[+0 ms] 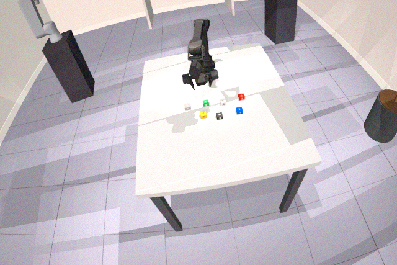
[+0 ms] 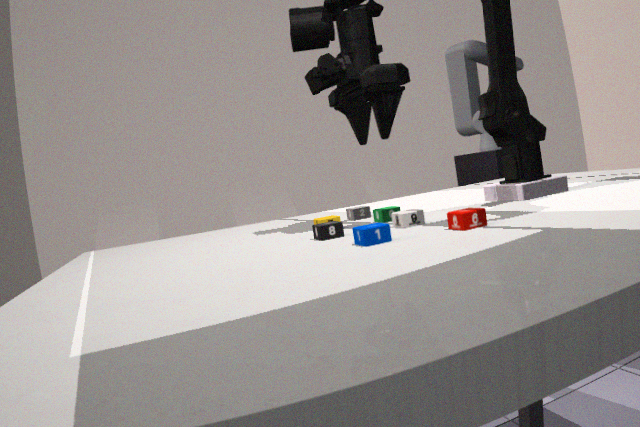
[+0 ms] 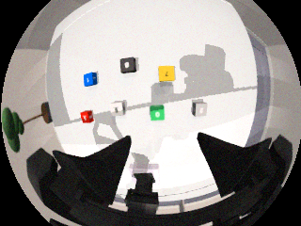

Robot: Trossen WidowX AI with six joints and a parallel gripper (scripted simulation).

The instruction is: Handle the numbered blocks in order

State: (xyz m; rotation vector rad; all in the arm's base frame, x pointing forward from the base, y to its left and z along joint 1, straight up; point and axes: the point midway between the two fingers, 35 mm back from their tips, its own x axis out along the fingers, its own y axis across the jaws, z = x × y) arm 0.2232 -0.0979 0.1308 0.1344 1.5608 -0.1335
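Now: the green block 11 cm below my gripper tip and 1 cm to the left of it. Round my gripper tip: grey block: 11 cm below, 10 cm to the right, 1 cm behind; yellow block: 11 cm below, 8 cm ahead, 3 cm to the right; white-grey block: 11 cm below, 10 cm to the left, 3 cm ahead.
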